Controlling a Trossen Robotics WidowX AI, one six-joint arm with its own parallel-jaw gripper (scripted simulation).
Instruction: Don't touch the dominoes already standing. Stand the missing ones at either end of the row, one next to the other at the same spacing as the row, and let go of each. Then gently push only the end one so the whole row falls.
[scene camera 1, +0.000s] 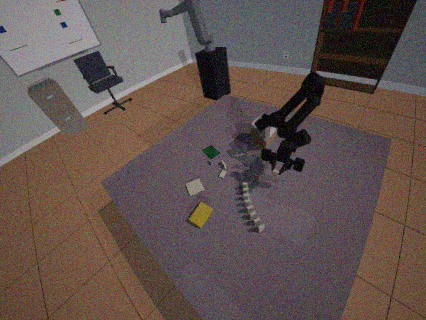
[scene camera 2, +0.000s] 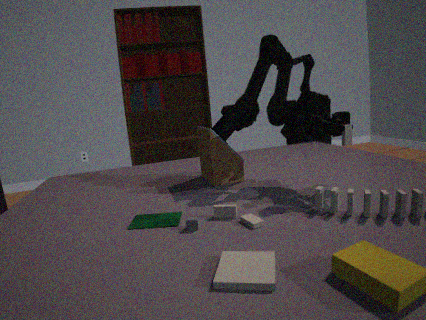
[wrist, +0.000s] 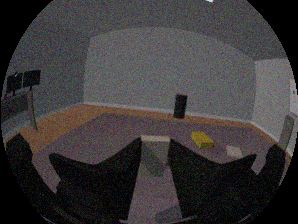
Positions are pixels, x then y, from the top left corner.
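My gripper is there in scene camera 1 (275, 172), and scene camera 2 and the wrist view show it too. What appears on my gripper (scene camera 2: 320, 127) is the same spot as the one on the gripper (wrist: 205, 202).
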